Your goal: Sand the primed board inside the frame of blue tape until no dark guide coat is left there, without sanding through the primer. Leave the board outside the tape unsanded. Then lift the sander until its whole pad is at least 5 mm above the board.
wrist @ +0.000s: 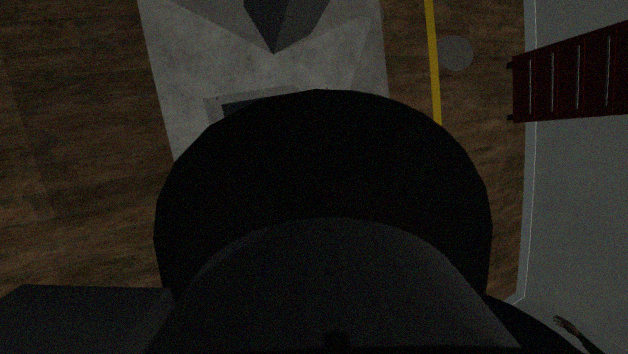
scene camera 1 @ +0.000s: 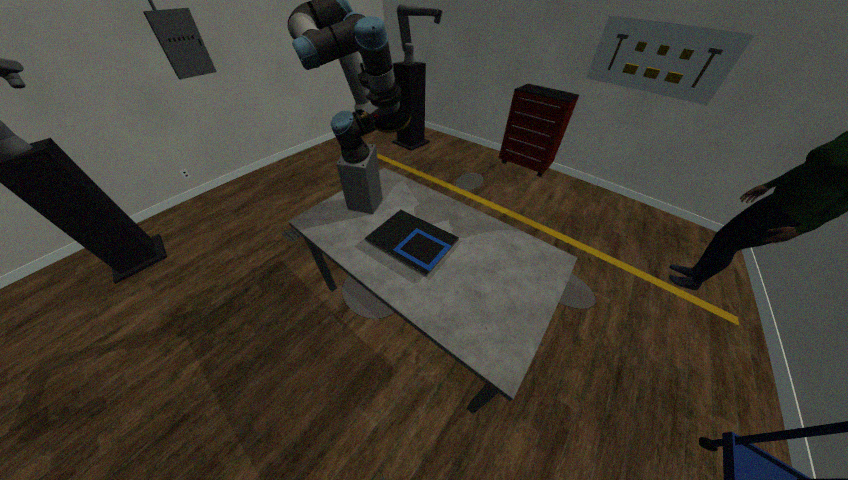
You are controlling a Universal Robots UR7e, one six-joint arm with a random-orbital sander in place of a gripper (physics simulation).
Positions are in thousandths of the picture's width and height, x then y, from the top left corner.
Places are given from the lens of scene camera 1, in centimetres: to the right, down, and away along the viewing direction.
dark guide coat (scene camera 1: 460, 489): -18, -3, 128
